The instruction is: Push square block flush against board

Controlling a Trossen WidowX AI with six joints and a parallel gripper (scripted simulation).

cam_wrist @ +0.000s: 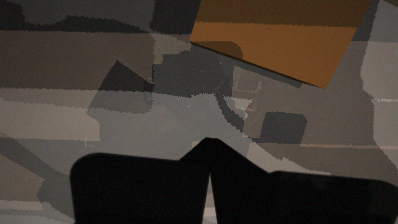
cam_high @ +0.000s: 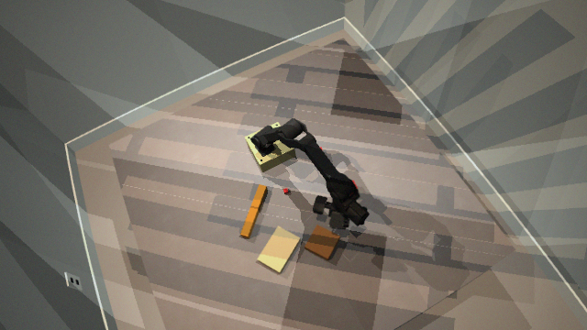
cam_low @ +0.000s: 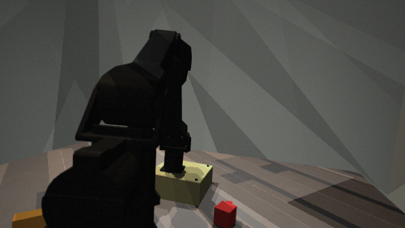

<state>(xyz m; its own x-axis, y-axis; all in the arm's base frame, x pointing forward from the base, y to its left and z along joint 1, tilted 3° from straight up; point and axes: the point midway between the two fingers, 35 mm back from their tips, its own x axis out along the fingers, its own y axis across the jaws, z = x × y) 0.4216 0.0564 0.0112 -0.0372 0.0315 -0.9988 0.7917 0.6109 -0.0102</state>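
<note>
Now: gripper tip 100 mm to the left of the orange-brown square block, 40 mm above it and 30 mm short of it. The rest, counted from my gripper tip: orange board 240 mm to the right, 230 mm behind, 40 mm below; pale flat plate 250 mm to the right, 40 mm below, 40 mm behind.
</note>
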